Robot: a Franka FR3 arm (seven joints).
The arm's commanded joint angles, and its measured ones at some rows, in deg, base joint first. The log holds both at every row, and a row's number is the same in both.
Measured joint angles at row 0: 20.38, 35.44, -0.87, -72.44, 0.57, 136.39, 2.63
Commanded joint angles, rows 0 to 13: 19.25, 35.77, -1.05, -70.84, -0.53, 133.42, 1.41; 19.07, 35.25, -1.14, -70.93, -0.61, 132.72, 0.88; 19.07, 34.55, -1.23, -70.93, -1.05, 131.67, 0.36; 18.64, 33.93, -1.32, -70.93, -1.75, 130.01, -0.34; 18.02, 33.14, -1.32, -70.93, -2.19, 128.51, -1.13; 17.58, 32.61, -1.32, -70.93, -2.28, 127.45, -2.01; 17.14, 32.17, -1.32, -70.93, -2.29, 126.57, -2.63; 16.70, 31.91, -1.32, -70.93, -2.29, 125.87, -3.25; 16.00, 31.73, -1.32, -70.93, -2.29, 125.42, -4.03; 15.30, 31.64, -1.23, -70.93, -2.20, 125.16, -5.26; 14.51, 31.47, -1.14, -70.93, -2.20, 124.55, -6.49; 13.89, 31.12, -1.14, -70.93, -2.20, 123.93, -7.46; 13.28, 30.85, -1.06, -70.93, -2.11, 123.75, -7.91; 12.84, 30.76, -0.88, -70.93, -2.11, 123.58, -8.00
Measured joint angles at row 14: 14.91, 31.87, -2.07, -70.86, -1.43, 125.24, -5.73
